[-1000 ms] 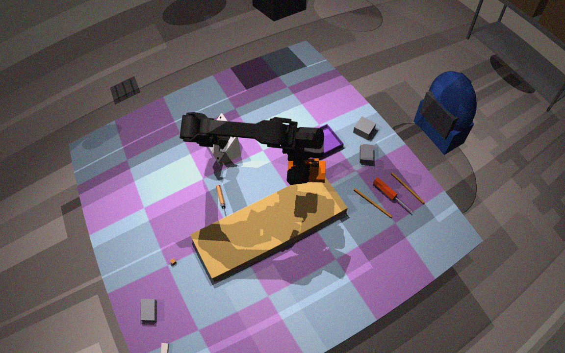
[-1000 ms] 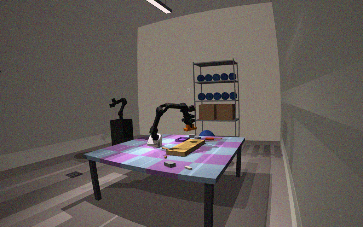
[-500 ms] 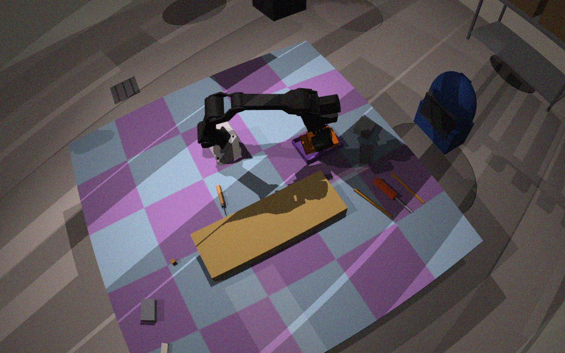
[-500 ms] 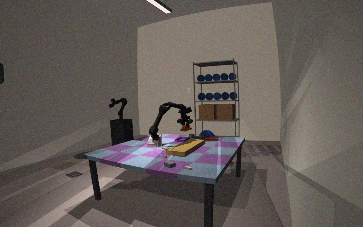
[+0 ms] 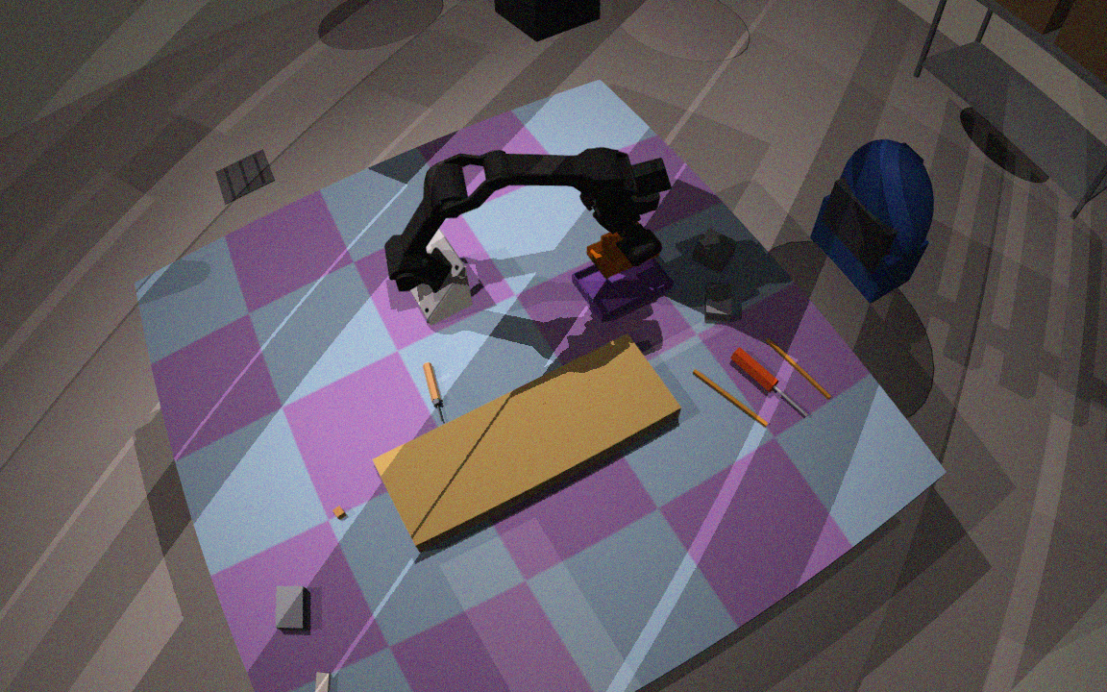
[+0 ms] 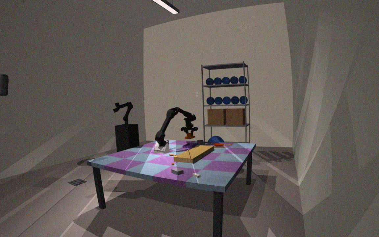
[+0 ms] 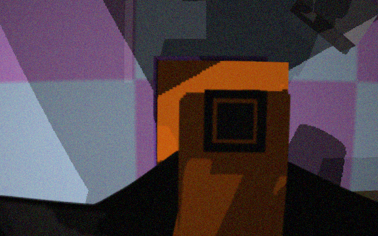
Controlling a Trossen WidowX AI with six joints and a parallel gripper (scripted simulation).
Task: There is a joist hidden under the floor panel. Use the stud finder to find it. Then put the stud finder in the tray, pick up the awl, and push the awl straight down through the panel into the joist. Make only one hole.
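Now: the purple tray 11 cm below my gripper tip. The rest, counted from my gripper tip: awl 44 cm to the right, 12 cm below, 1 cm ahead; square indicator window 3 cm above, 2 cm to the left; orange stud finder 2 cm above, 1 cm to the left.
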